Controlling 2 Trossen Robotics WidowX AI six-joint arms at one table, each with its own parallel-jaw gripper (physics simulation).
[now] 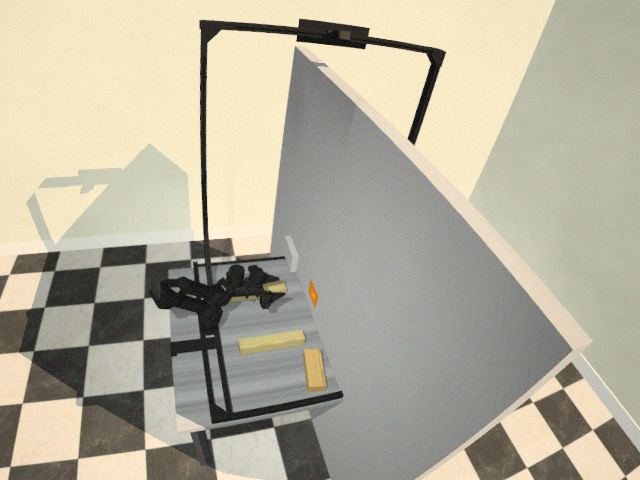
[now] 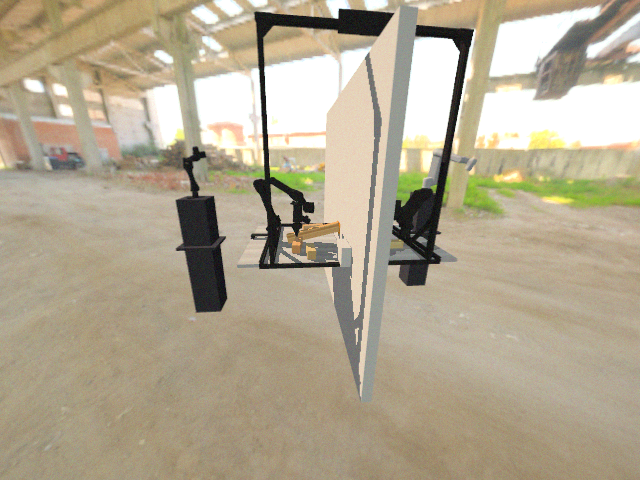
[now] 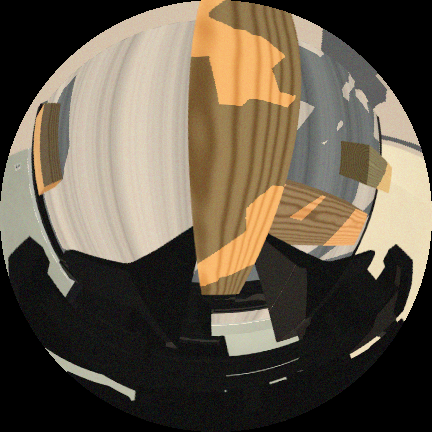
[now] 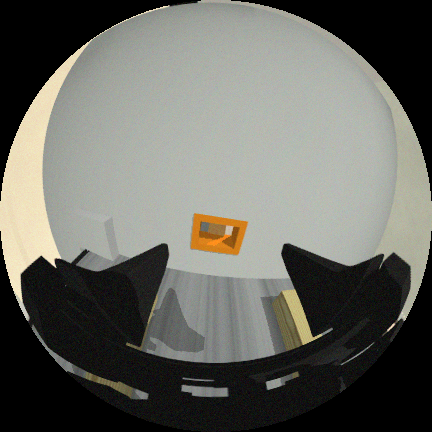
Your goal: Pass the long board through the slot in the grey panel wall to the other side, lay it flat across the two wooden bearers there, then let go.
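Places are measured from the left arm's base along level axes (x ahead, y left, z up), in millimetres.
Where they show: left gripper, fingertip midpoint: (image 2: 296,235) (image 3: 224,232); right gripper, fingertip midpoint: (image 1: 282,286) (image 4: 227,250); left arm's base, link origin: (image 3: 192,303); right arm's base, link origin: (image 1: 208,328) (image 2: 404,236).
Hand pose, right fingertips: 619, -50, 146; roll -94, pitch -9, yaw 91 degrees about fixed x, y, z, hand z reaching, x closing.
Things, the pixels of their top centre, and the offset from my right fingertips, as dx, dy, dz. "pt": a spot on its surface instead.
- slot's orange frame, surface spot: (image 4: 220,220) pt -134, +6, -34
- tan block, top centre: (image 1: 314,367) -63, +303, -128
- wood block, top centre: (image 3: 331,224) (image 2: 297,240) -456, -93, -115
The long board (image 2: 320,230) (image 3: 240,150) slopes up toward the grey panel wall (image 1: 403,258) (image 2: 351,155) (image 4: 225,125). My left gripper (image 2: 297,234) (image 3: 224,232) is shut on the board near its lower end, with a finger against each side. The slot's orange frame (image 1: 313,293) (image 4: 220,220) shows on the wall's other face, with wood visible through it. My right gripper (image 1: 281,285) (image 4: 227,250) is open and empty, facing the slot. Two pale wooden bearers lie on that side: one bearer (image 1: 272,342) (image 4: 292,315) is uncovered, the other bearer (image 1: 273,287) is partly hidden by the right arm.
A tan block (image 1: 314,369) lies near the wall on the right arm's side. On the left arm's side, one wood block (image 3: 320,220) lies partly under the board, another block (image 3: 355,160) stands beyond it and a third (image 3: 51,145) lies at the left edge. A black frame (image 1: 204,155) surrounds the table.
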